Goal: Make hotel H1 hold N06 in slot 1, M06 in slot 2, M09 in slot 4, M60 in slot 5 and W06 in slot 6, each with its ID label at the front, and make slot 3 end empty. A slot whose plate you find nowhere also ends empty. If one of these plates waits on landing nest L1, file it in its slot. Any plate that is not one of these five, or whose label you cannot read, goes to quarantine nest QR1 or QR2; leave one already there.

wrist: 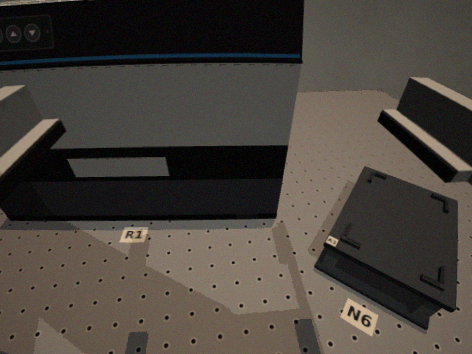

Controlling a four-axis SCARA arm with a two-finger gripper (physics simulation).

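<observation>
My gripper (227,100) is open, with one finger at the left edge and the other at the right edge of the wrist view; no plate is between them. No labelled plate can be made out. Hotel H1, landing nest L1 and quarantine nests QR1 and QR2 do not show in this view.
A large device (165,105) with a blue stripe and a low dark opening stands at left and centre, behind the label R1 (134,235). A dark nest (395,225) with corner brackets and bare top stands at the right, behind the label N6 (359,316). Both are on the perforated deck (215,272).
</observation>
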